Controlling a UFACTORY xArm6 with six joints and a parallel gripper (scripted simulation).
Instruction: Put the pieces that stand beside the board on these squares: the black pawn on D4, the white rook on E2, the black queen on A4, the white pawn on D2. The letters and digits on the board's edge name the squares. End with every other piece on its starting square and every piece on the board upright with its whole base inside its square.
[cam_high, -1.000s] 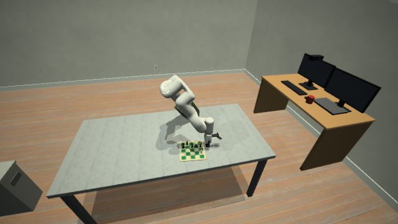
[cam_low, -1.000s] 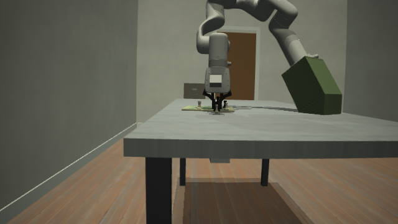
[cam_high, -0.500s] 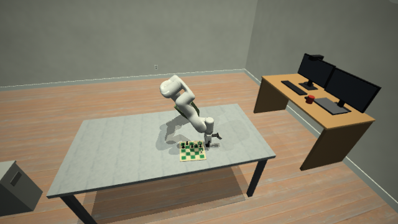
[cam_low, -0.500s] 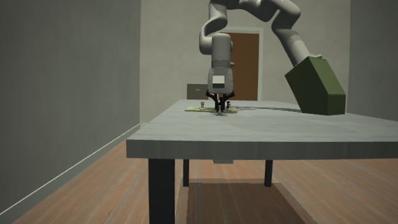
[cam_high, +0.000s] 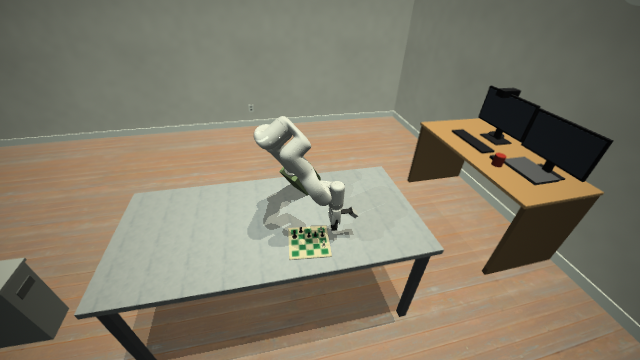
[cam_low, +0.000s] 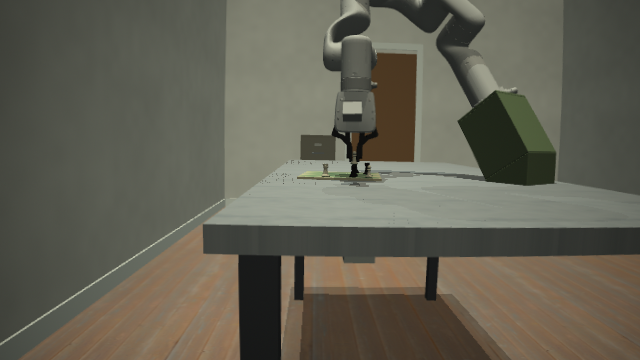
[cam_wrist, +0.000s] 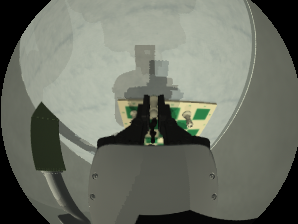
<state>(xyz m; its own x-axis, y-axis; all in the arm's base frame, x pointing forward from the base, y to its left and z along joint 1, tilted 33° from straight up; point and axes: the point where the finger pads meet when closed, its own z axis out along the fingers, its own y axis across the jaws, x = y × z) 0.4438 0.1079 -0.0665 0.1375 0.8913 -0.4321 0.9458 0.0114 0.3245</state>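
My hand is 80 mm to the left of the white rook, 60 mm short of it and 50 mm above it. Round my hand: chessboard (140 mm to the right, 70 mm below, 10 mm ahead); then black queen (210 mm to the right, 40 mm below, 40 mm behind).
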